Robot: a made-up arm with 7 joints. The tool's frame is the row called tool. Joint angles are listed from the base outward.
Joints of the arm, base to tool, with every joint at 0 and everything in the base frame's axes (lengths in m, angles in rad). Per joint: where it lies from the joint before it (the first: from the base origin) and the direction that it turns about. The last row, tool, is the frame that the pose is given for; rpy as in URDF.
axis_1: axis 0 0 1 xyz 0 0 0.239
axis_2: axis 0 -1 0 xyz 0 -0.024 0.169
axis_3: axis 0 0 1 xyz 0 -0.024 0.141
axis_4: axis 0 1 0 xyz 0.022 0.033 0.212
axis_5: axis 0 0 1 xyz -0.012 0.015 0.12
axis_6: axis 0 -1 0 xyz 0 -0.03 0.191
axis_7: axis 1 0 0 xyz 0.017 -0.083 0.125
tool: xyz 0 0 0 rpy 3.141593 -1.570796 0
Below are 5 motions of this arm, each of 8 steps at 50 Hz.
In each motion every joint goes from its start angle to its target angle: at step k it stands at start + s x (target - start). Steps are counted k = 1, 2, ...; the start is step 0. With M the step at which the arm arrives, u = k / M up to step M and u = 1 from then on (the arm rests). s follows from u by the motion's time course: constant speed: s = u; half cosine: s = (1 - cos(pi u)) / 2; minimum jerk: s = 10 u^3 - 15 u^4 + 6 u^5.
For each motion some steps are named. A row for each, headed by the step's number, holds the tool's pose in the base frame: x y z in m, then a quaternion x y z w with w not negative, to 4 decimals.
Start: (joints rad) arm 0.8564 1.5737 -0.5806 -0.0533 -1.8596 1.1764 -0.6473
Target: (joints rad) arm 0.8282 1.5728 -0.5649 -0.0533 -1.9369 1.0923 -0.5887
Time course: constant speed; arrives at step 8
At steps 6, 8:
6: -0.6017 -0.4394 0.4377 0.3942 -0.7353 0.3162 0.4515
8: -0.6056 -0.4376 0.4388 0.3961 -0.7407 0.3130 0.4434

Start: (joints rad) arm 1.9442 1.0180 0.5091 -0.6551 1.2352 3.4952 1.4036
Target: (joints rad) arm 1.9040 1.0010 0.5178 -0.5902 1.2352 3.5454 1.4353
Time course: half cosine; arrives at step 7
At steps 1, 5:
1: 0.1986 -0.4536 0.6829 -0.5554 -0.3776 -0.6735 0.3086
5: 0.1743 -0.4579 0.6972 -0.5561 -0.3905 -0.6728 0.2925

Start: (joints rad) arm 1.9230 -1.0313 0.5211 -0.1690 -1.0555 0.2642 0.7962
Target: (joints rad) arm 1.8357 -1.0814 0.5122 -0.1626 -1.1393 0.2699 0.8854
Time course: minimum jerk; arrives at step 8
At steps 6, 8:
6: -0.0487 0.6082 0.9063 -0.8050 -0.3179 -0.3724 0.3351
8: -0.0448 0.6106 0.9037 -0.8074 -0.3108 -0.3764 0.3312

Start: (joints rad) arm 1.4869 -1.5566 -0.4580 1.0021 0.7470 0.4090 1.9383
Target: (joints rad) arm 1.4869 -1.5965 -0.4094 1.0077 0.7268 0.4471 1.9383
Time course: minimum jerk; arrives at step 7
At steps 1, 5, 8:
1: 0.3258 0.5315 0.0751 0.8428 -0.4926 -0.0409 0.2129
5: 0.3131 0.5226 0.0514 0.8433 -0.4870 -0.0420 0.2235
8: 0.3109 0.5209 0.0473 0.8433 -0.4860 -0.0423 0.2254

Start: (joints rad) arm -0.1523 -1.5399 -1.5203 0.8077 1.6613 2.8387 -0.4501
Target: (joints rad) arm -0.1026 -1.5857 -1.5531 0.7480 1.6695 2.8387 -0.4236
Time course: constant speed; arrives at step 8
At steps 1, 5, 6, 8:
1: 0.3689 -0.3415 0.4024 0.1360 -0.1070 0.7623 0.6237
5: 0.3834 -0.3313 0.3964 0.1426 -0.0935 0.7821 0.5994
6: 0.3870 -0.3287 0.3948 0.1443 -0.0902 0.7869 0.5932
8: 0.3941 -0.3233 0.3917 0.1477 -0.0834 0.7963 0.5806

